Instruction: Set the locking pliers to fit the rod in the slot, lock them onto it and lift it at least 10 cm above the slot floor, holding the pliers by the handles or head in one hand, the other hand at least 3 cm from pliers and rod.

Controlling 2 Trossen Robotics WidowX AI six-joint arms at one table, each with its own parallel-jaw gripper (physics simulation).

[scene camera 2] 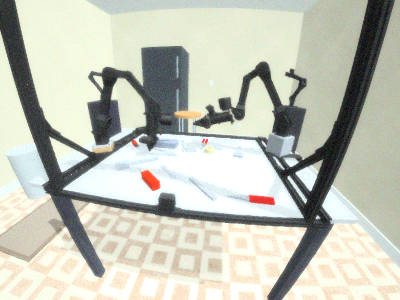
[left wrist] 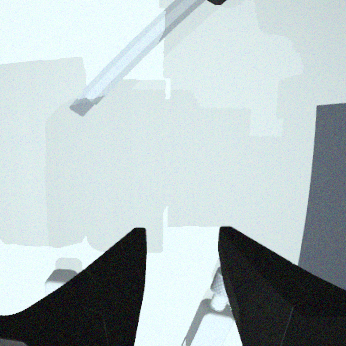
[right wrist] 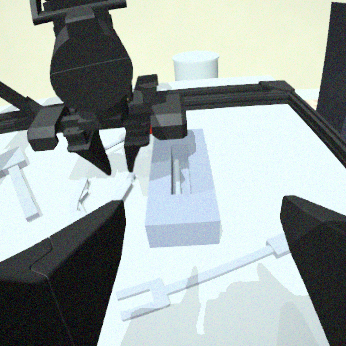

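Seen in the pictures: left gripper, between the fingertips: [scene camera 2: 150,150] [left wrist: 182,237] [right wrist: 120,172]; right gripper, between the fingertips: [scene camera 2: 193,123] [right wrist: 203,209]; left arm's base, origin of its link: [scene camera 2: 102,143]; right arm's base, origin of its link: [scene camera 2: 281,135].
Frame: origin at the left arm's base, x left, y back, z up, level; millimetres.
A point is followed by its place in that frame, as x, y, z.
Note:
The pale locking pliers lie on the table; their knurled screw end [left wrist: 218,282] {-49, -277, -45} [right wrist: 132,178] {-46, -287, -47} is partly behind a finger in the left wrist view, and their lower handle [right wrist: 82,195] {-113, -283, -45} shows in the right wrist view. The blue-grey slotted block [scene camera 2: 168,144] {-56, -360, -28} [left wrist: 327,190] {-1, -263, -41} [right wrist: 182,235] {-45, -411, -38} stands beside them. The rod [right wrist: 176,175] {0, -323, -40} lies in its slot. My left gripper [left wrist: 182,237] {-53, -258, -52} [right wrist: 120,172] {-53, -258, -52} is partly open and empty, low above the table near the screw end. My right gripper [scene camera 2: 196,123] {-83, -505, 96} [right wrist: 203,209] {-83, -505, 96} is open and empty, high above the table. The pliers' jaws are hidden.
A screwdriver's shaft [left wrist: 130,55] {-38, -196, -38} lies close to the left gripper. A fork-ended tool [right wrist: 215,272] {-39, -457, -48} lies in front of the block, a hammer [right wrist: 24,192] {-185, -229, -44} at the left. A red block-like handle [scene camera 2: 150,180] {-404, -229, -24}, a grey bar [scene camera 2: 202,188] {-480, -402, -44} and a red-handled tool [scene camera 2: 261,199] {-606, -564, -43} lie nearer the scene camera.

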